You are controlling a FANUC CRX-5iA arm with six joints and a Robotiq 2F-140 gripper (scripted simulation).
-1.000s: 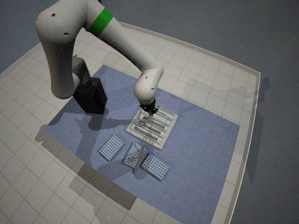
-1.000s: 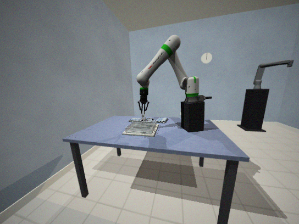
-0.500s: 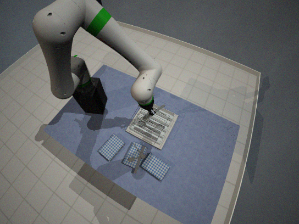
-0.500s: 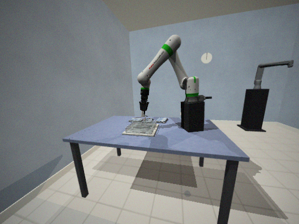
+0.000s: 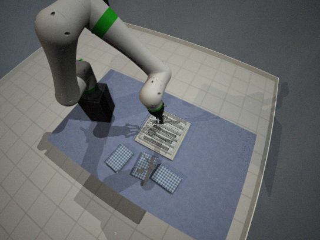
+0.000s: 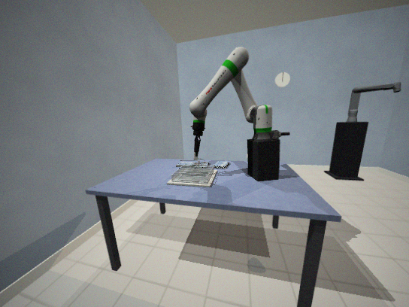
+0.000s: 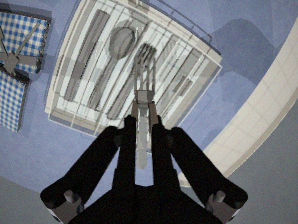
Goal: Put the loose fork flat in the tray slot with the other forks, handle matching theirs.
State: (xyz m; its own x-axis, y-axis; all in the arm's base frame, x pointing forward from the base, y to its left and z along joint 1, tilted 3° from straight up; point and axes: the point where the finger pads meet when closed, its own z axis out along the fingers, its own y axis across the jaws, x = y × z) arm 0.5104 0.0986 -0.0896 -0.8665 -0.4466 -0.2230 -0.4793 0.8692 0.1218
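My hand is 130 mm above the white cutlery tray and 20 mm short of it.
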